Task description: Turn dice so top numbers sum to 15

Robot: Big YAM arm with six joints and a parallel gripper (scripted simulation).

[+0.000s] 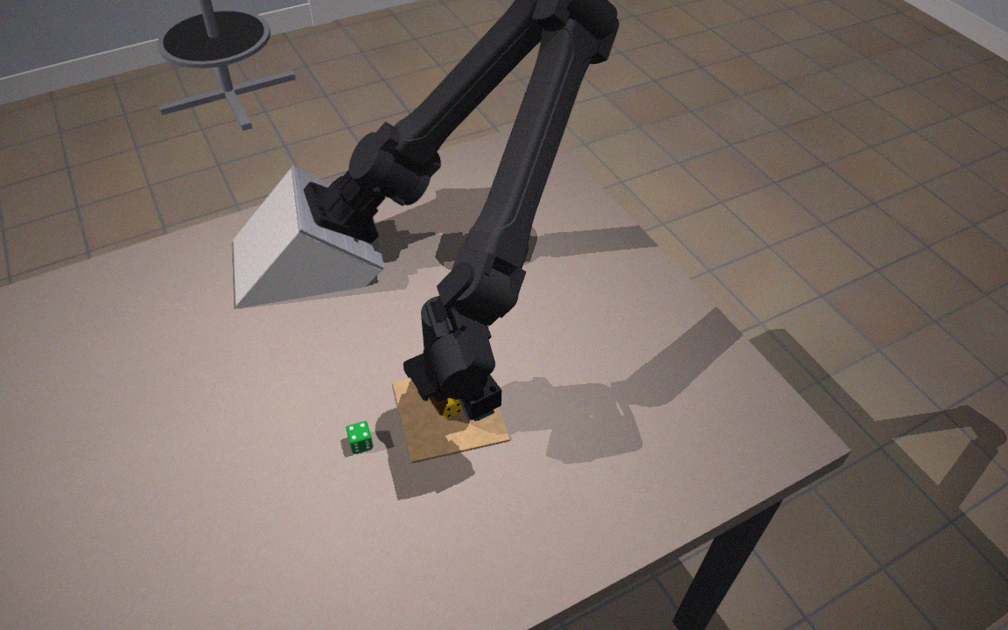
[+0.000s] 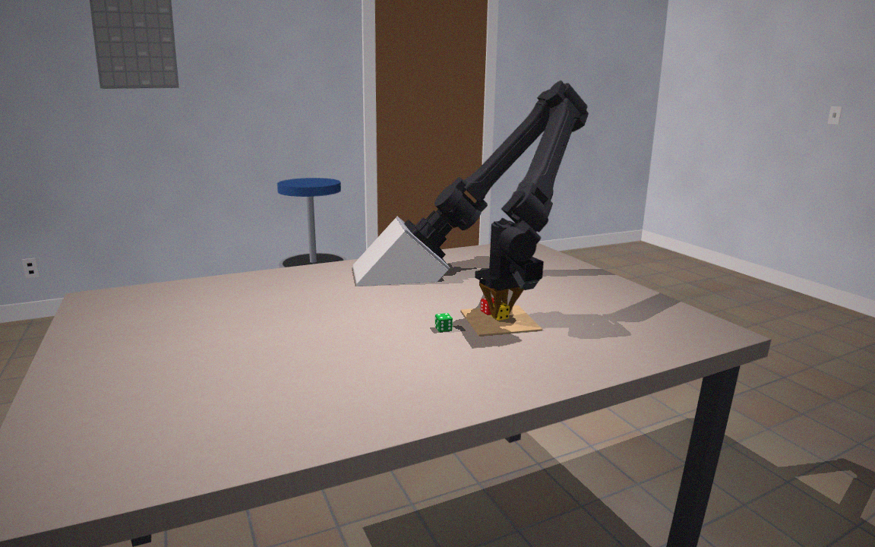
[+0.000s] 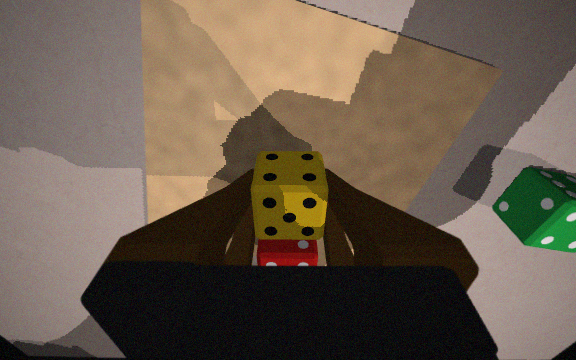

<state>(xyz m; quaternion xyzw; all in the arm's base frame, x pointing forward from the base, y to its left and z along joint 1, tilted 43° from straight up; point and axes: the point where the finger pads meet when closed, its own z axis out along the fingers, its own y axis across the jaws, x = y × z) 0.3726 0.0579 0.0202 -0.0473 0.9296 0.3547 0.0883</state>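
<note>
My hand is right at the yellow die. Round my hand: tan mat (2 cm below); then green die (13 cm to the right); then red die (4 cm behind, 1 cm to the right).
</note>
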